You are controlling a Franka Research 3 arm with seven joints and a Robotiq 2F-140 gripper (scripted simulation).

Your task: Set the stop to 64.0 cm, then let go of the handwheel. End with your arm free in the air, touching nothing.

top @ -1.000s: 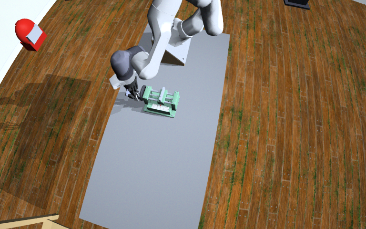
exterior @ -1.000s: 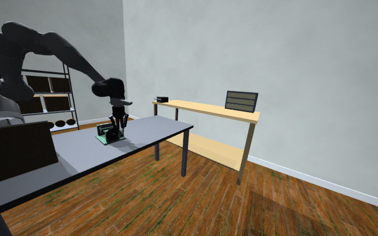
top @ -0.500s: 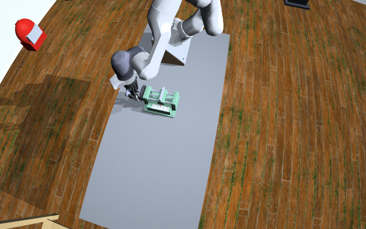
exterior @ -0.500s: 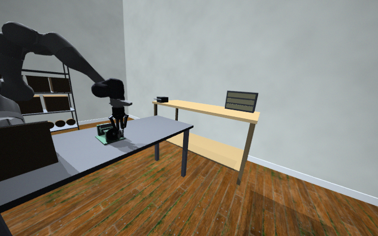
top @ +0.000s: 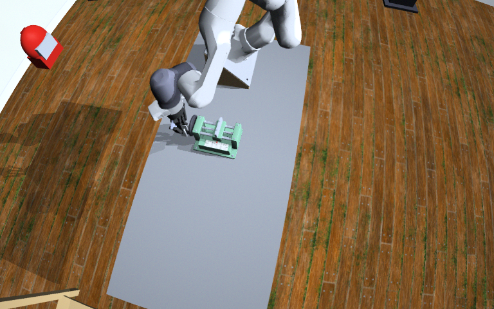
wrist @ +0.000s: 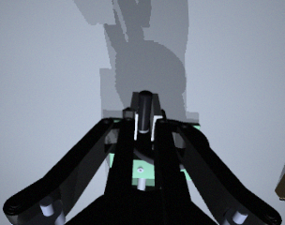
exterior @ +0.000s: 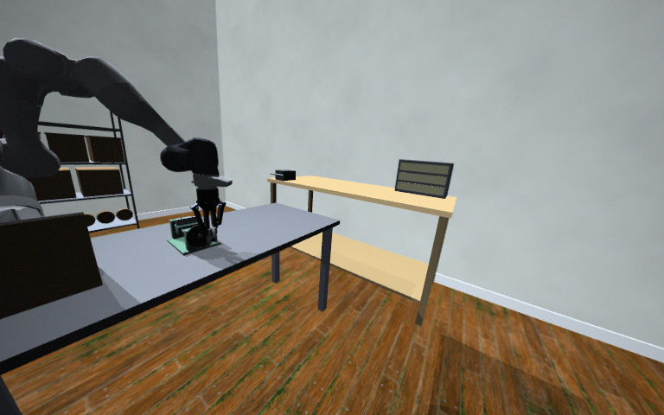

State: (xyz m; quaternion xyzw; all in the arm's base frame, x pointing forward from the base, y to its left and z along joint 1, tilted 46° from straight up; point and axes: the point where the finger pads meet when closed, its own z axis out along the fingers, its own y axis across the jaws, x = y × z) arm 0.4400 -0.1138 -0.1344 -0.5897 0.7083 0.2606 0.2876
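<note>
Now: the dark handwheel 1 cm behind my hand, 2 cm to the left of it and 1 cm below it. The rest, counted from my hand: stop carriage 16 cm to the left, 1 cm above.
</note>
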